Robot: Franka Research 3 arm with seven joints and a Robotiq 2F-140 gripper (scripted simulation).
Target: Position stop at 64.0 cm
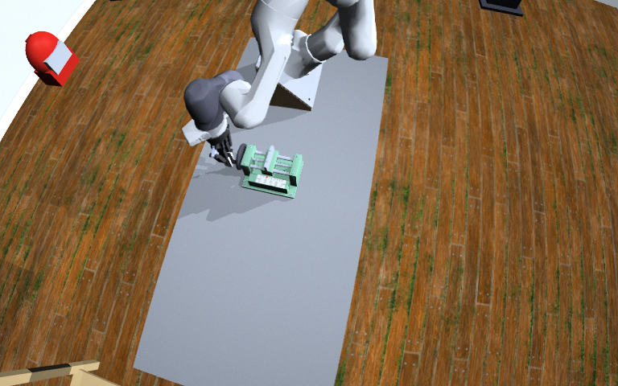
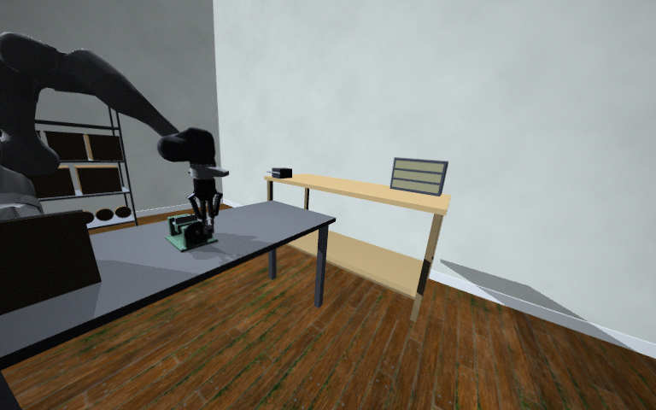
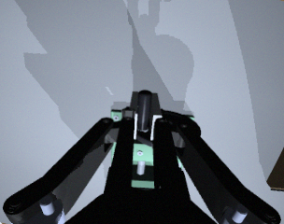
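Right now my hand is 140 mm to the right of the stop carriage and 20 mm above it. From my hand the other things lie so: dark handwheel: 20 mm to the left, 20 mm below, 10 mm behind.
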